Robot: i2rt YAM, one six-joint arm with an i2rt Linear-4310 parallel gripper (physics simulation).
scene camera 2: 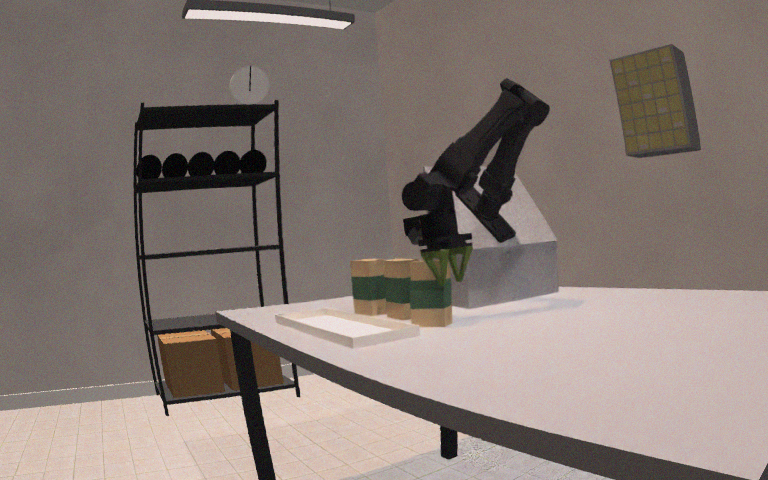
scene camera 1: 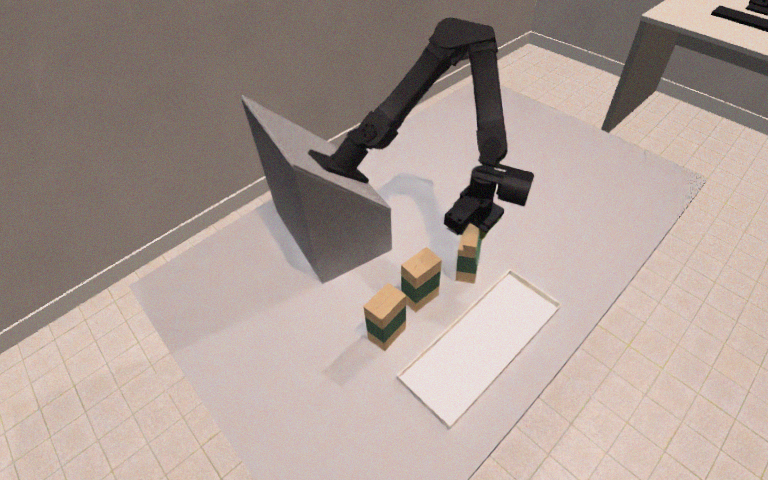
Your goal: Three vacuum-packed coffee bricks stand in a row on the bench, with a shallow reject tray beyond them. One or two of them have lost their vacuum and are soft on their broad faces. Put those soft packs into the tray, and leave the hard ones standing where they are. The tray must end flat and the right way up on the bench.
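Places are measured from the arm's base along level axes (x down, y ahead, z right), in centimetres.
Pixels of known places: gripper, fingertip midpoint: (scene camera 2: 451,283); arm's base, link origin: (scene camera 2: 485,214) (scene camera 1: 339,169).
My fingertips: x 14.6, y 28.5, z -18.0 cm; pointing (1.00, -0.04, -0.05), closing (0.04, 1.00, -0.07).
For each thing: its top centre in the pictures, then the offset to it from my fingertips. Level surfaces: height alone.
- left pack, top centre: (scene camera 1: 384,300) (scene camera 2: 366,259) dz +31.4, dx -5.0, dy +1.4 cm
- middle pack, top centre: (scene camera 1: 421,262) (scene camera 2: 400,259) dz +18.8, dx -5.0, dy -0.3 cm
- right-hand pack, top centre: (scene camera 2: 428,260) (scene camera 1: 472,233) dz +4.3, dx -5.1, dy +2.3 cm
- white reject tray, top centre: (scene camera 2: 337,320) (scene camera 1: 484,338) dz +17.4, dx +6.9, dy +18.3 cm
- bench, surface height: dx +9.0 cm
Three tan coffee packs with dark green bands stand upright in a row: the left pack (scene camera 1: 385,318) (scene camera 2: 368,287), the middle pack (scene camera 1: 420,280) (scene camera 2: 398,288) and the right-hand pack (scene camera 1: 466,264) (scene camera 2: 421,297), which is turned a little. My gripper (scene camera 1: 472,231) (scene camera 2: 450,281) points down over the right-hand pack, its green fingers drawn in on both sides of its upper part, at the end nearer the robot base. It looks shut on that pack, which stands on the bench; the far finger's contact is hidden. The white reject tray (scene camera 1: 424,353) (scene camera 2: 385,338) lies flat, upright and empty.
A grey wedge-shaped pedestal (scene camera 1: 348,226) (scene camera 2: 509,277) carries the arm behind the row. The bench (scene camera 1: 271,367) (scene camera 2: 566,362) has an edge beyond the tray. A black shelf rack (scene camera 2: 277,198) stands away from the bench, with brown boxes on its bottom shelf.
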